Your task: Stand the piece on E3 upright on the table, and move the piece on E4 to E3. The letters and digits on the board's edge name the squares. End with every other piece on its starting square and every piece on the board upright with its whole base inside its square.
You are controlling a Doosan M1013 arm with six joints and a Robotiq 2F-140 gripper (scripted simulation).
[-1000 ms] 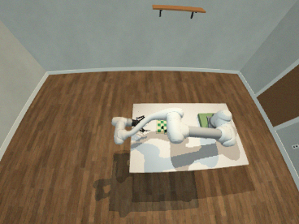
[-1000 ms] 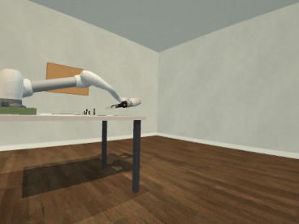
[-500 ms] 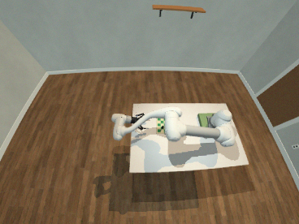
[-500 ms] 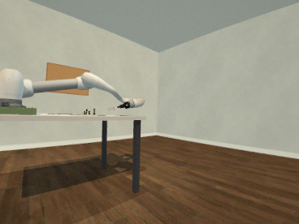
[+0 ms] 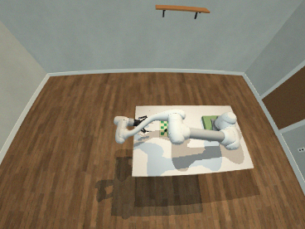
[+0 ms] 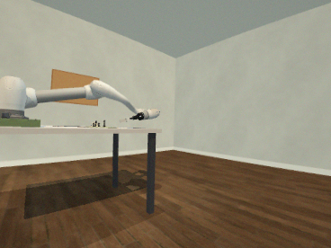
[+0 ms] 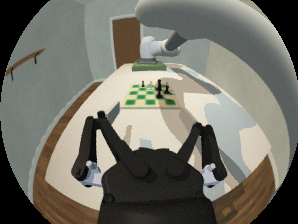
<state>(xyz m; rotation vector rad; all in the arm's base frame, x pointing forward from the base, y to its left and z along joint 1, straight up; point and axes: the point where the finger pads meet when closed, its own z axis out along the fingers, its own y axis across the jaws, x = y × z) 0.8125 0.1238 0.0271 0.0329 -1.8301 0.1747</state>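
My gripper is now 220 mm past the dark piece, 50 mm to the right of it and 50 mm above it. Also, from my hand: green-and-white chessboard: 210 mm behind, 30 mm to the right, 70 mm below; then pale piece: 260 mm behind, 50 mm to the left, 40 mm below.
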